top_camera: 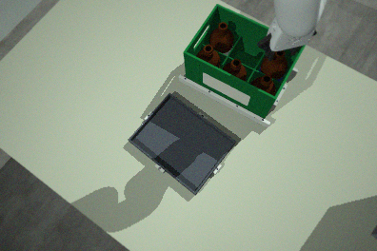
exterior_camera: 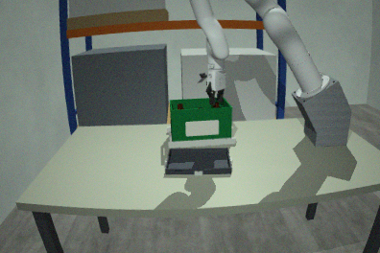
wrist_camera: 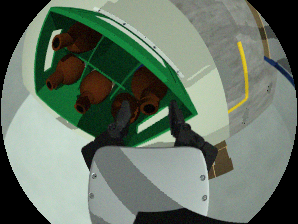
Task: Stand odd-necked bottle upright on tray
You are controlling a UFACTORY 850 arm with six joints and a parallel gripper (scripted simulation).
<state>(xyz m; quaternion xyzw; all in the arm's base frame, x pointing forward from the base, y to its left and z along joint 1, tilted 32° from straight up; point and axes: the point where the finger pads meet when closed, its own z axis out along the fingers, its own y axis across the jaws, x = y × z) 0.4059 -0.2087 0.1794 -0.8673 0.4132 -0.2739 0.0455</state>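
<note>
Right now my hand is 9 cm short of the green crate, 9 cm above it and 3 cm to the right of it. Also, from my hand: dark grey tray: 29 cm to the left, 17 cm ahead, 16 cm below.
</note>
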